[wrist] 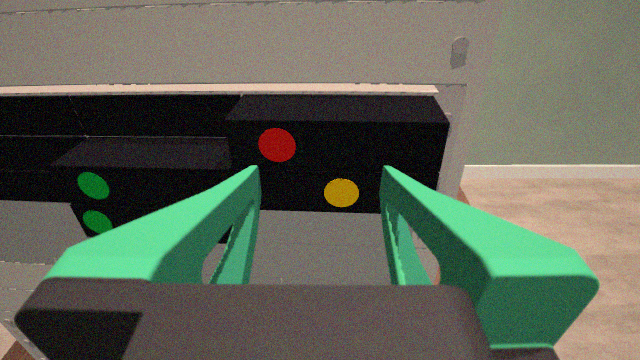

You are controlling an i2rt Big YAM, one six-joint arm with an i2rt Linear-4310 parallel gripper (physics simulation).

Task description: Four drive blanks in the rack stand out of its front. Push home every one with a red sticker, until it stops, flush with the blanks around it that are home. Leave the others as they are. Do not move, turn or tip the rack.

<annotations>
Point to a grey rack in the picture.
At 116,116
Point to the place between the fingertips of the gripper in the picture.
At 320,179
</annotations>
